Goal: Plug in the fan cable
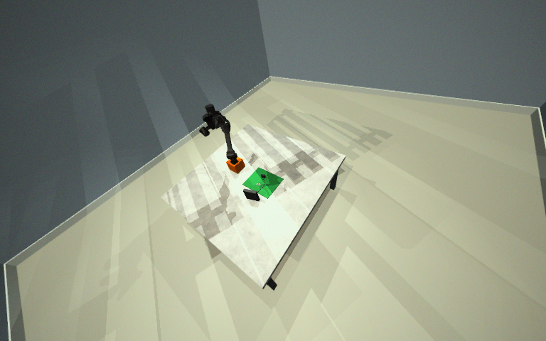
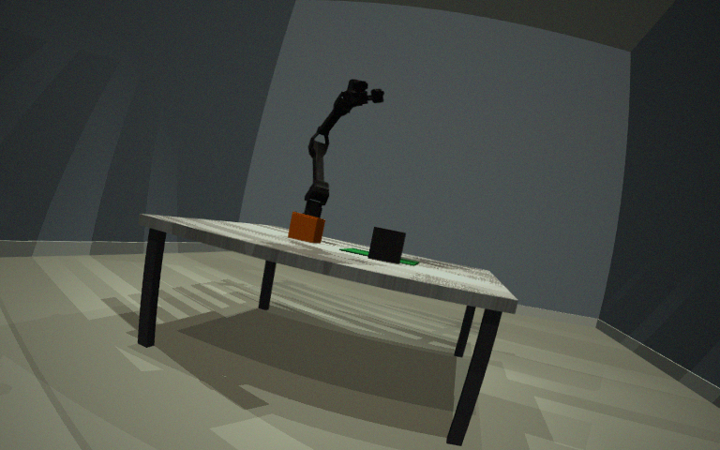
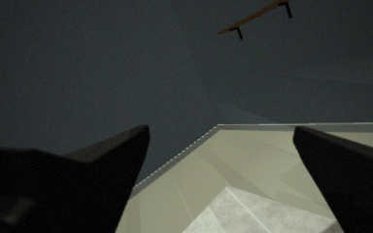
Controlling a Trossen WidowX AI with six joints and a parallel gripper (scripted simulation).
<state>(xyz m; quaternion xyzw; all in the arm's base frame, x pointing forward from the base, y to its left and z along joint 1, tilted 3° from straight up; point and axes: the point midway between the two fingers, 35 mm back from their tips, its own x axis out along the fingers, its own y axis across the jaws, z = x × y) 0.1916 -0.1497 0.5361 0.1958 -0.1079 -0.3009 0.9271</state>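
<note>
Right now my gripper tip is 63 cm above the black plug, 23 cm to the right of it and 6 cm short of it. Also, from my gripper tip: black fan 59 cm below, 16 cm ahead, 2 cm to the left; board 66 cm below, 19 cm to the left, 10 cm ahead; white four-pin fan header 65 cm below, 14 cm to the left, 9 cm ahead.
</note>
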